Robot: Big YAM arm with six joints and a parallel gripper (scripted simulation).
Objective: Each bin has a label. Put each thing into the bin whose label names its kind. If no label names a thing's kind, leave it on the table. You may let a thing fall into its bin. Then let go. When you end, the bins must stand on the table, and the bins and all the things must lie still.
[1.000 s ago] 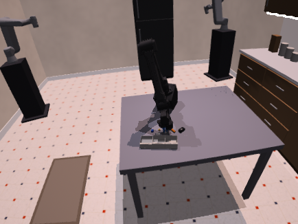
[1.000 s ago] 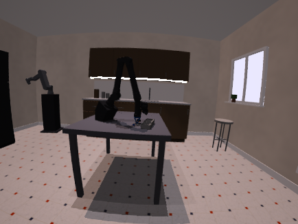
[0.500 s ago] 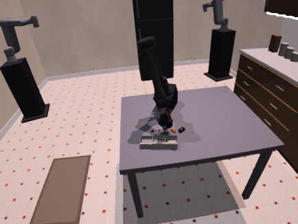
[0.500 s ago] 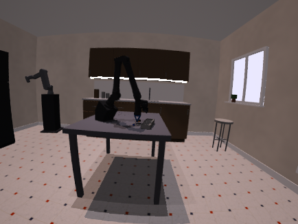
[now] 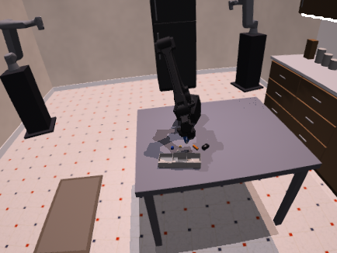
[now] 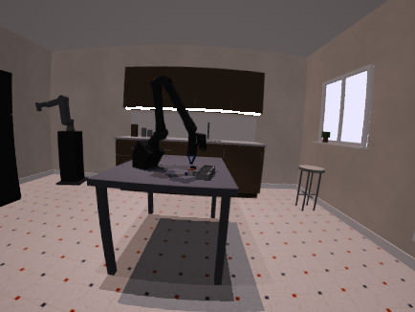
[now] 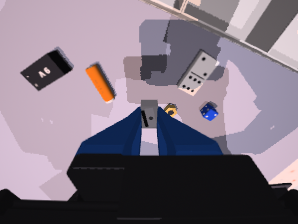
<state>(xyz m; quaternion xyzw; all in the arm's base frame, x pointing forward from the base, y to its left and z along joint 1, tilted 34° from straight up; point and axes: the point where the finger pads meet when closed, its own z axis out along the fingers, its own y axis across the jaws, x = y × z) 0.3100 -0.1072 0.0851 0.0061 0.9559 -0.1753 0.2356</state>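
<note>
The blue die lies 8 cm to the right of my hand, 6 cm below it and 5 cm behind it. Round my hand: white domino 6 cm to the right, 6 cm below, 1 cm ahead; then small brass nut 7 cm below, 4 cm behind, 3 cm to the right; then orange cylinder 6 cm to the left, 6 cm below, 1 cm ahead.
</note>
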